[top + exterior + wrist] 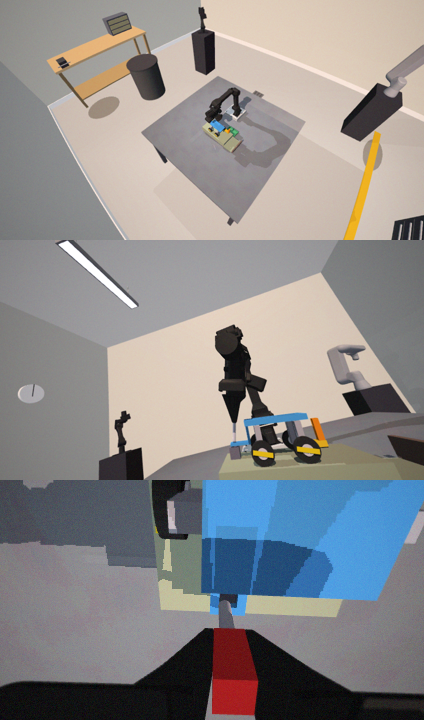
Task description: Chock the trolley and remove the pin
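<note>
Right now my gripper tip is 9 cm past the green tray, 19 cm to the right of it and 17 cm above it. Round my gripper tip: red-headed stop pin: right at my gripper tip; then trolley: 3 cm ahead, 8 cm to the left, 5 cm below; then ramp: 3 cm ahead, 9 cm to the left, 12 cm below.
</note>
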